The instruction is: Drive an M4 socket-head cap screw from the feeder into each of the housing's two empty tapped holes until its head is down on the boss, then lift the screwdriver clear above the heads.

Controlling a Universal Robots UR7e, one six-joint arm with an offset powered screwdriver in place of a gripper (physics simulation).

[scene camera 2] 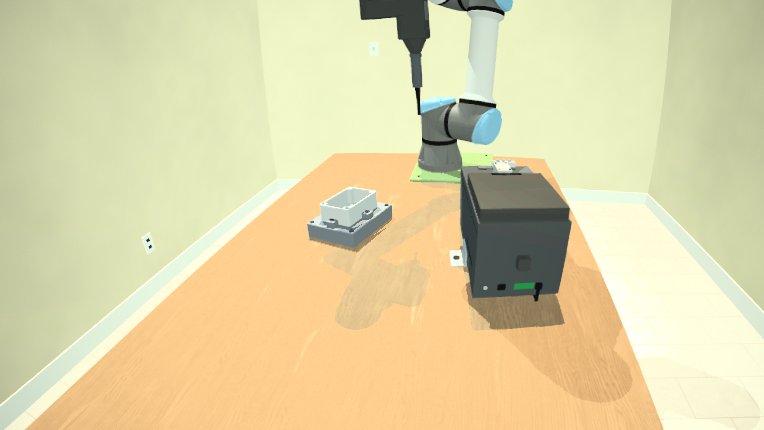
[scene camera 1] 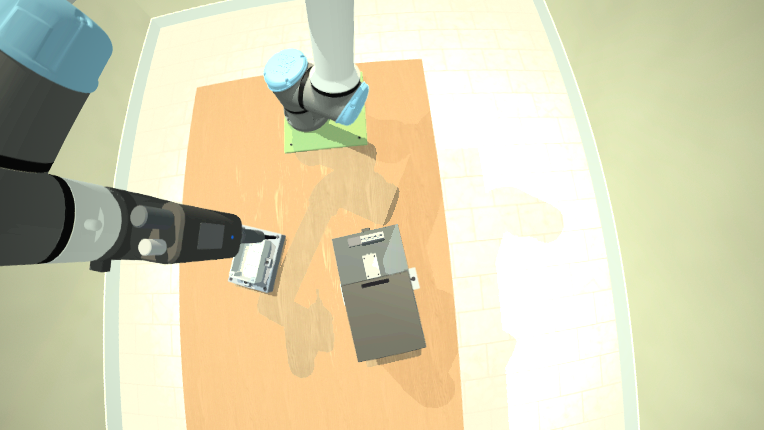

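Note:
The light grey open housing (scene camera 1: 250, 262) (scene camera 2: 335, 215) sits upright on a darker grey fixture block (scene camera 2: 332, 233). Its tapped holes are too small to tell whether screws are in them. The dark screw feeder (scene camera 1: 382, 323) (scene camera 2: 518, 243) stands apart from the housing, with a small pale screw plate (scene camera 1: 371, 266) (scene camera 2: 503, 166) on its top. My screwdriver (scene camera 1: 276, 236) (scene camera 2: 419, 113) points down, its bit high above the table and well above the housing's level in scene camera 2. In scene camera 1 its body covers part of the fixture. Whether a screw is on the bit tip cannot be told.
The wooden table (scene camera 1: 229, 352) (scene camera 2: 213, 352) carries the fixture and feeder. The arm's base stands on a green plate (scene camera 1: 320, 143) (scene camera 2: 427, 176) at the table's far end in scene camera 2. A small white bracket (scene camera 1: 414, 278) (scene camera 2: 456, 258) sticks out from the feeder's side.

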